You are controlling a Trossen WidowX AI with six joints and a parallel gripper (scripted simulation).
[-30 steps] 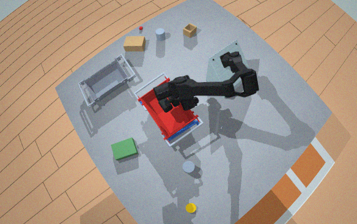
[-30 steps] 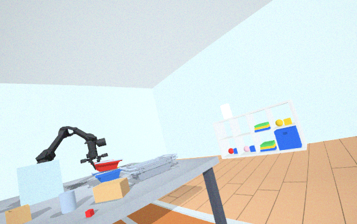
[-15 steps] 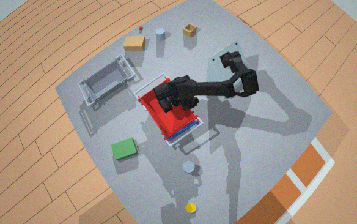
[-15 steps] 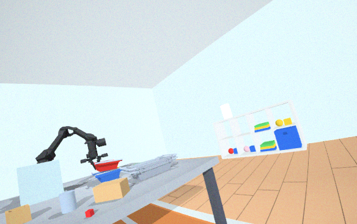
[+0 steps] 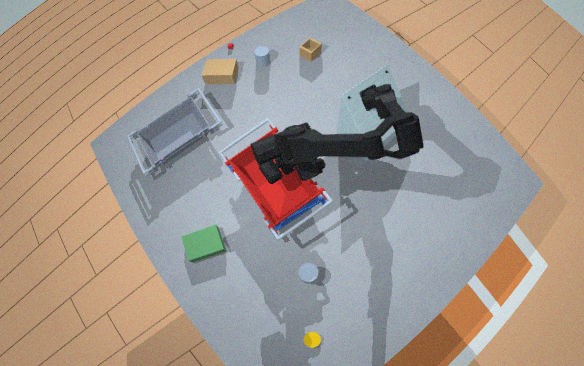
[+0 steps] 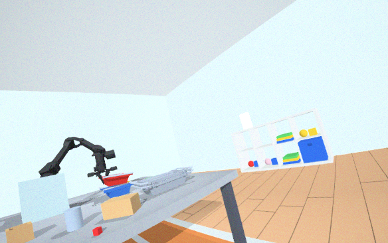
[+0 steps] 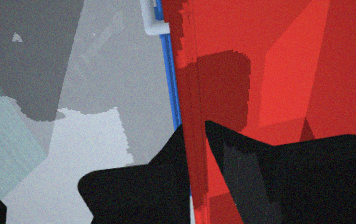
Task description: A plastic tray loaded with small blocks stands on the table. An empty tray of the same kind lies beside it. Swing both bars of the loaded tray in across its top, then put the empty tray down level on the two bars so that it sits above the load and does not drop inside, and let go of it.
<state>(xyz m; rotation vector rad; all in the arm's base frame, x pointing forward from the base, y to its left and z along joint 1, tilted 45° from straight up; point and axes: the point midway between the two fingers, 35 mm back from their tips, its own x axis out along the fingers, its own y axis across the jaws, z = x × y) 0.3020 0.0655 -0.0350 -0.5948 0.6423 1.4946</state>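
Now: gripper tip 70 mm short of the red tray and 30 mm below it. From my gripper tip the other things lie so: yellow disc (250 mm ahead, 440 mm to the left, 80 mm below); green block (350 mm ahead, 10 mm to the left, 70 mm below); small open box (360 mm behind, 390 mm to the right, 70 mm below).
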